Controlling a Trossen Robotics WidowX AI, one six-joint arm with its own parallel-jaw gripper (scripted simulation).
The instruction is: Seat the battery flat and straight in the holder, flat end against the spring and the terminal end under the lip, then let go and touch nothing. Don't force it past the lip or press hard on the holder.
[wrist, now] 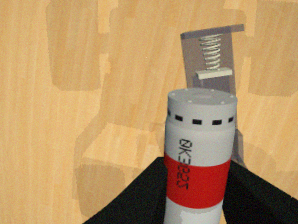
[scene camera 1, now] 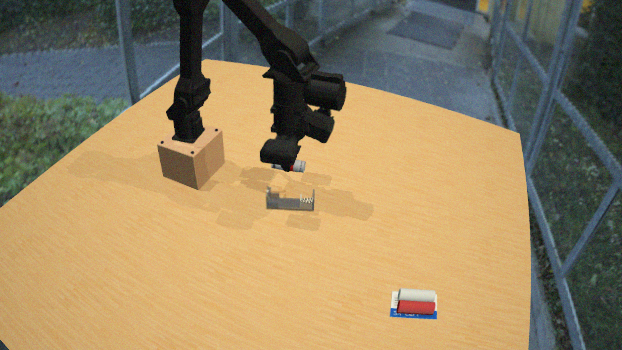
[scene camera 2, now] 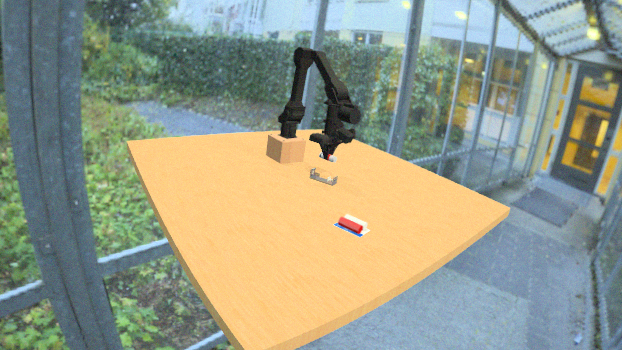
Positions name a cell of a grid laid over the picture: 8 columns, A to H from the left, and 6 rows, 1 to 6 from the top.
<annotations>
my gripper: wrist F5; scene camera 1 D3; scene camera 2 E3
</annotations>
